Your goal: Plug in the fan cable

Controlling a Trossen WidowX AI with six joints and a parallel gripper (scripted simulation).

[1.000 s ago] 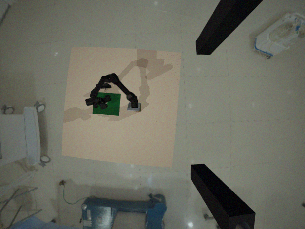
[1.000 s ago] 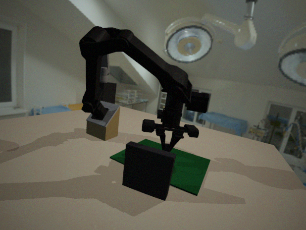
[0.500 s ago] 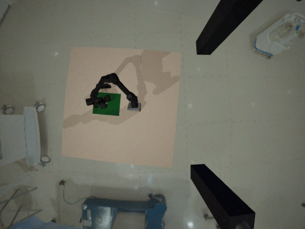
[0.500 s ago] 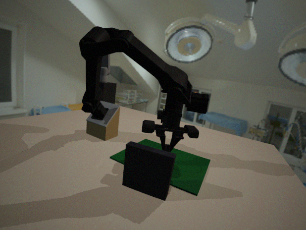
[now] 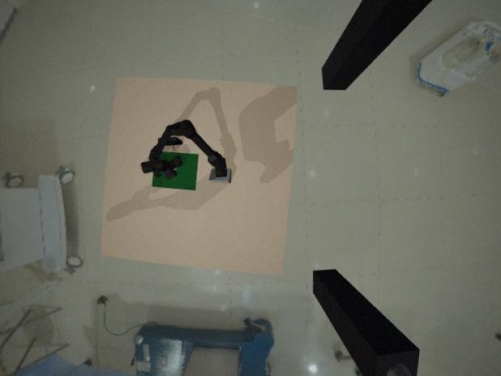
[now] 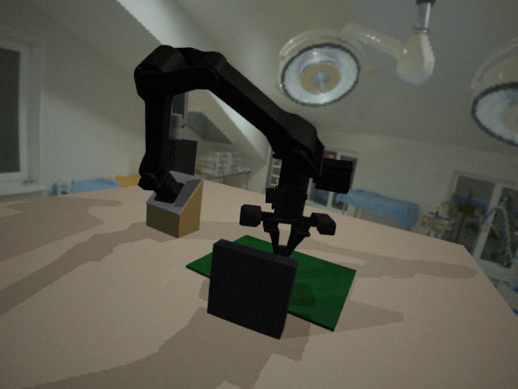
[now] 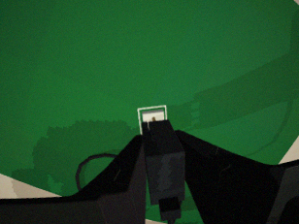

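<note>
Now: gripper tip 10 mm to the right of the green board and 50 mm above it. The rest, counted from my gripper tip: dark fan plug: 10 mm to the right, 10 mm above; then black square fan: 160 mm to the right, 20 mm above.
</note>
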